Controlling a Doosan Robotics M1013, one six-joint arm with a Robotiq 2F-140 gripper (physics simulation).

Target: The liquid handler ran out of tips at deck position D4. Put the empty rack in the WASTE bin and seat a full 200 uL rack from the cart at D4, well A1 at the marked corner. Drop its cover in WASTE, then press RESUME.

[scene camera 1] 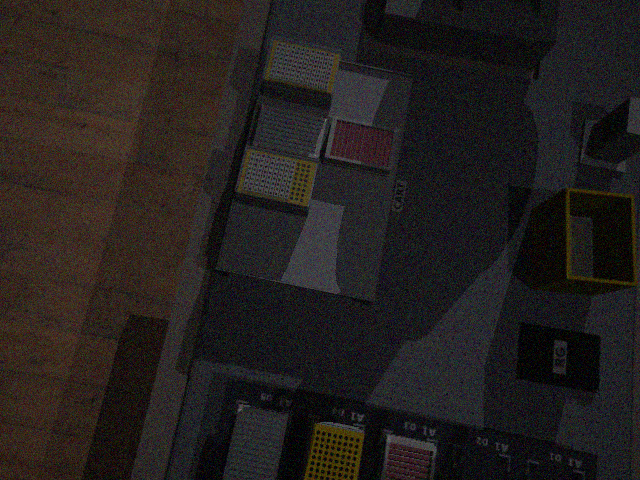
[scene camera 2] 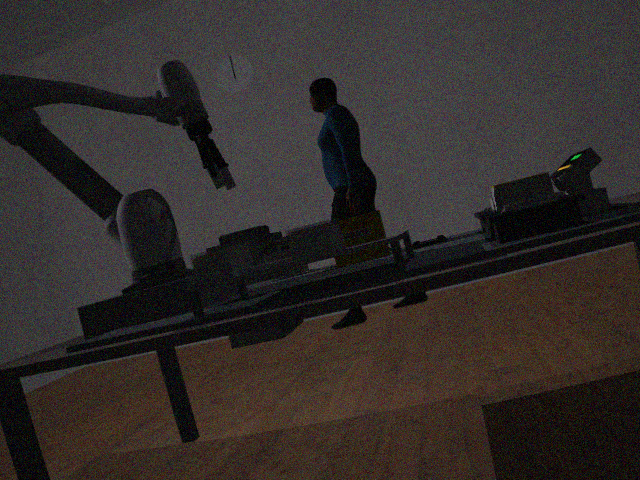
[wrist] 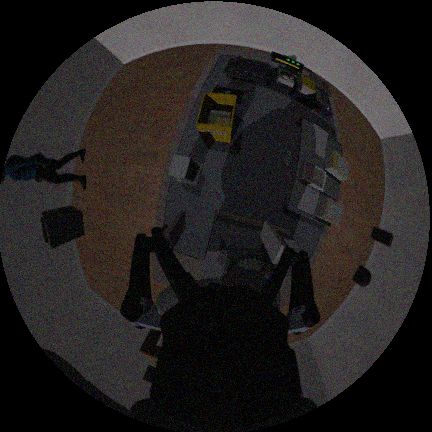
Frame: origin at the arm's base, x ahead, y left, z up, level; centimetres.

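Where they show: gripper, fingertip midpoint: [scene camera 2: 226, 187] [wrist: 224, 223]; arm's base, origin of the base link: [scene camera 2: 162, 283] [wrist: 245, 266].
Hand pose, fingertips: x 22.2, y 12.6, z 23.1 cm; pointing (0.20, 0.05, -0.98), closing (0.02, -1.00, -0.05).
Things, the pixels of their centre, and the offset from my fingertips.
- cart, body centre: [scene camera 1: 318, 173] [scene camera 2: 308, 271] [wrist: 318, 170] dy -41.4, dx +23.7, dz -28.1 cm
- empty yellow rack, body centre: [scene camera 1: 330, 466] [scene camera 2: 521, 192] [wrist: 306, 85] dy -36.2, dx +74.8, dz -22.7 cm
- yellow WASTE bin, body centre: [scene camera 1: 579, 244] [scene camera 2: 358, 238] [wrist: 217, 117] dy +7.0, dx +34.3, dz -24.6 cm
- grey rack, body centre: [scene camera 1: 255, 449] [scene camera 2: 532, 202] [wrist: 321, 98] dy -48.5, dx +73.3, dz -25.1 cm
- black block marked RG, body centre: [scene camera 1: 559, 357] [scene camera 2: 428, 241] [wrist: 226, 94] dy +5.6, dx +54.5, dz -30.7 cm
- boxy device, body centre: [scene camera 1: 623, 132] [scene camera 2: 292, 255] [wrist: 184, 169] dy +16.1, dx +11.5, dz -24.9 cm
My gripper [scene camera 2: 224, 183] [wrist: 224, 223] is open and empty, high above the table. The cart [scene camera 1: 356, 237] bears a yellow-framed rack [scene camera 1: 302, 67] that looks full, a yellow-framed rack [scene camera 1: 276, 178] with some columns of empty holes, a grey, white-edged rack [scene camera 1: 289, 129] and a red rack [scene camera 1: 361, 143]. A clear cover cannot be made out on them. The empty yellow rack [scene camera 1: 334, 454] sits at D4, partly cut off by the view's edge. The yellow WASTE bin [scene camera 1: 567, 232] [scene camera 2: 361, 229] [wrist: 216, 135] is upright. A panel [scene camera 2: 578, 161] [wrist: 287, 61] shows green lights; RESUME is not legible.
At the deck, a grey rack [scene camera 1: 256, 444] is at D5 and a red rack [scene camera 1: 408, 459] at D3. A black block marked RG [scene camera 1: 584, 361] lies between bin and deck. A boxy device [scene camera 1: 612, 136] stands beyond the bin. A person [scene camera 2: 338, 149] [wrist: 40, 169] stands beyond the table.
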